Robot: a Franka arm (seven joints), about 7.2 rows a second.
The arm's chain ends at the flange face. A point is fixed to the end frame.
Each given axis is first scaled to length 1.
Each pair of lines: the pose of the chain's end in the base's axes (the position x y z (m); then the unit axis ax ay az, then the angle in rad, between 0 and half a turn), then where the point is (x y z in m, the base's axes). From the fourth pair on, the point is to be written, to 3 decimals.
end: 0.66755, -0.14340, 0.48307, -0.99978, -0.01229, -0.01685, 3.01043
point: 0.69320 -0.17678 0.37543
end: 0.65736, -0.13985, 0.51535, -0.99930, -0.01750, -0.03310, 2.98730
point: 0.68681 -0.17047 0.40786
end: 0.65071, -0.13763, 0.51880, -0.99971, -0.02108, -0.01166, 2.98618
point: 0.67593 -0.16796 0.41015
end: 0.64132, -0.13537, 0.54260, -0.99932, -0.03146, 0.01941, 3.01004
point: 0.661 -0.168 0.433
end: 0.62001, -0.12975, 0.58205, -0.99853, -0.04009, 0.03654, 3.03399
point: 0.637 -0.165 0.473
